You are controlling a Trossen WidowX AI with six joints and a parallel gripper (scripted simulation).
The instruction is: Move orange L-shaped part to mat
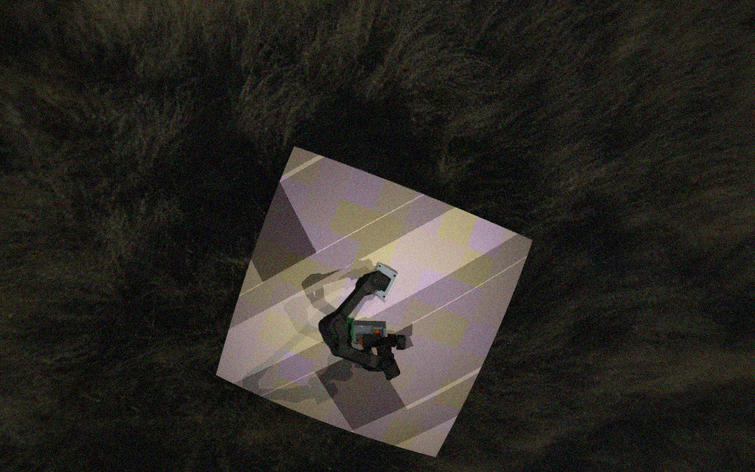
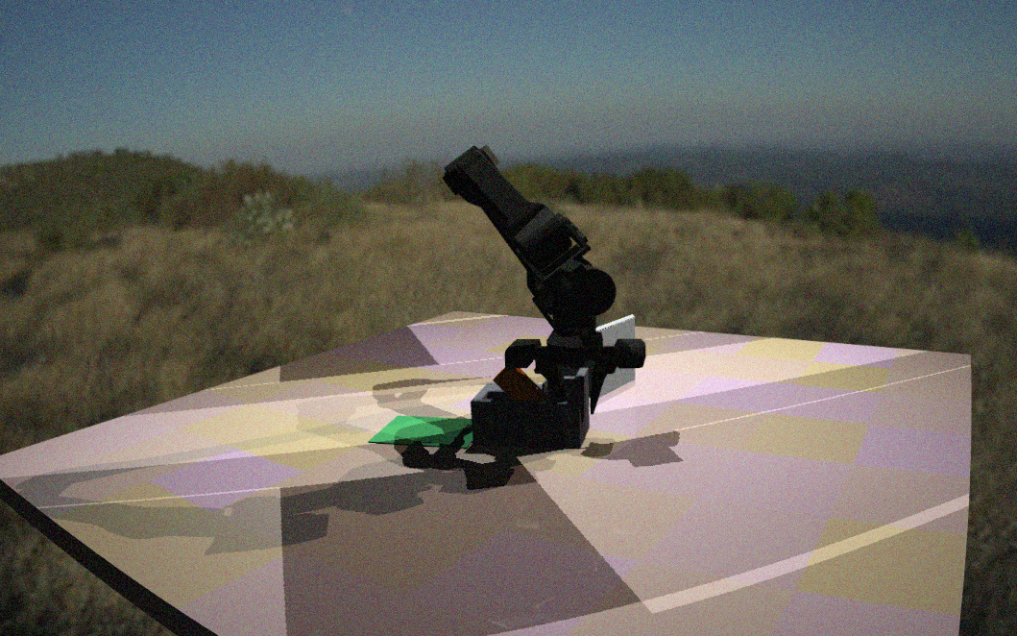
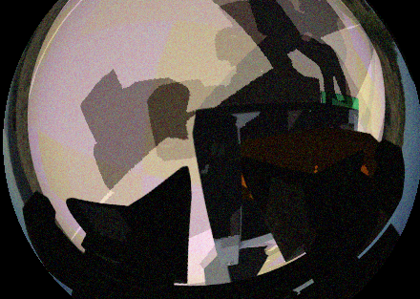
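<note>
Now: gripper tip 50 mm to the left of the orange L-shaped part, 20 mm short of it and 10 mm below it. Also, from my gripper tip: green mat 200 mm to the right, 90 mm ahead, 50 mm below.
</note>
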